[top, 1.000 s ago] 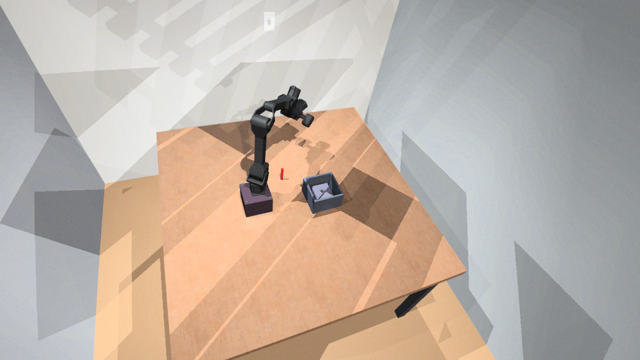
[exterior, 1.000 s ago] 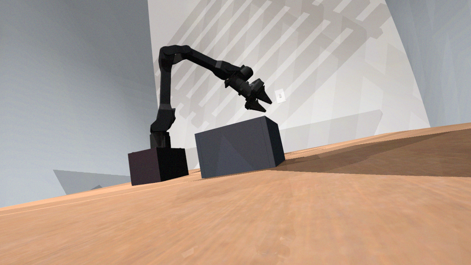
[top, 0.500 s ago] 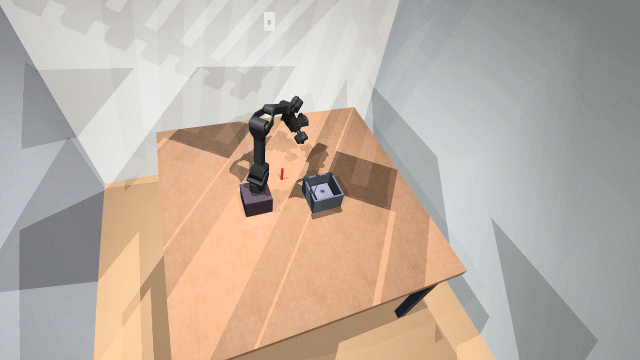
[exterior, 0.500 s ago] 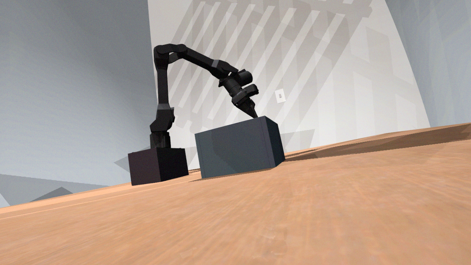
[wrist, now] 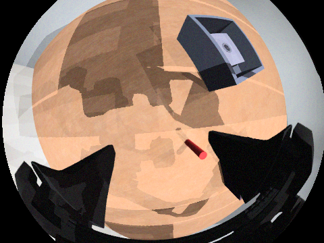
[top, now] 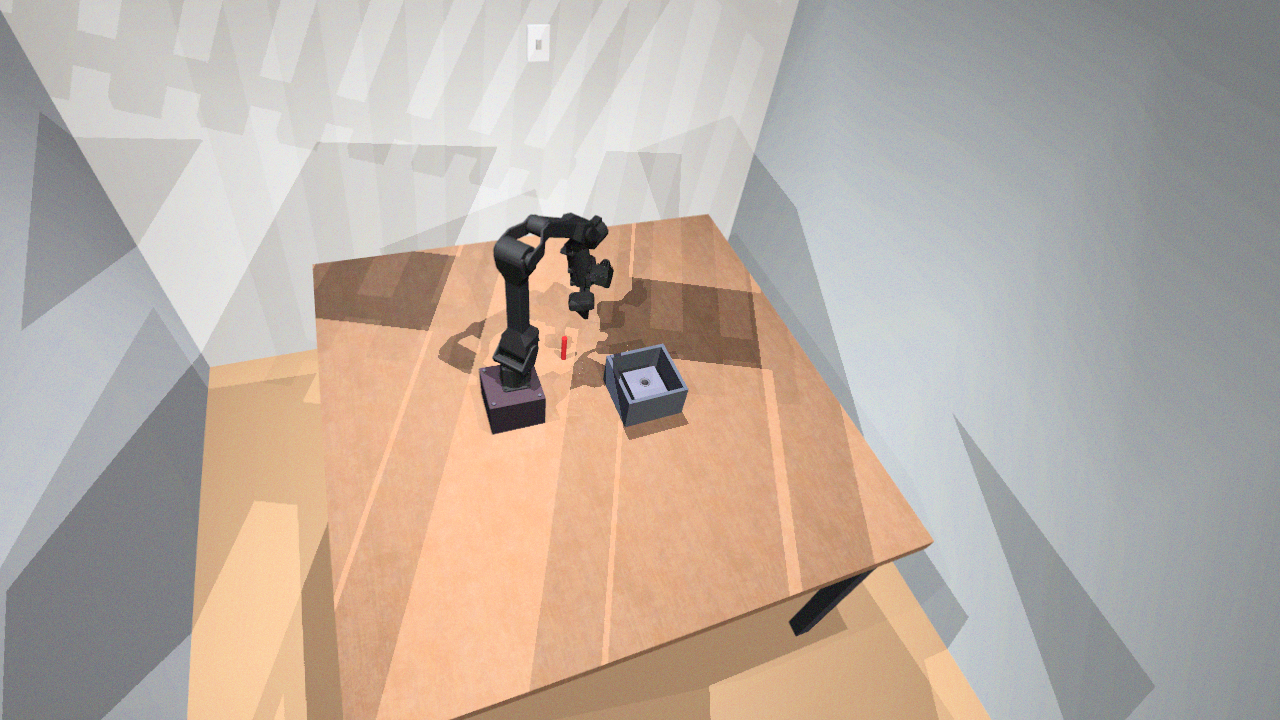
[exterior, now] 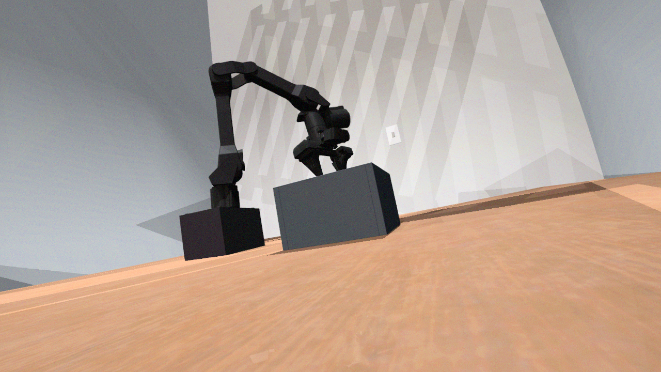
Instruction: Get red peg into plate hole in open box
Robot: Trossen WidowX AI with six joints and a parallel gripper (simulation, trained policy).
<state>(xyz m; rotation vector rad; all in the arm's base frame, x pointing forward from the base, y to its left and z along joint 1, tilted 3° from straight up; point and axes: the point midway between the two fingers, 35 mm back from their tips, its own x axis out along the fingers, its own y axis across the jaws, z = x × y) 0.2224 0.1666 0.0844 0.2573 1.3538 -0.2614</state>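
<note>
Right now my gripper tip is 70 mm past the red peg, 50 mm to the left of it and 100 mm above it. The rest, counted from my gripper tip: pale plate: 90 mm ahead, 220 mm to the right, 90 mm below; grey box: 90 mm ahead, 220 mm to the right, 110 mm below.
</note>
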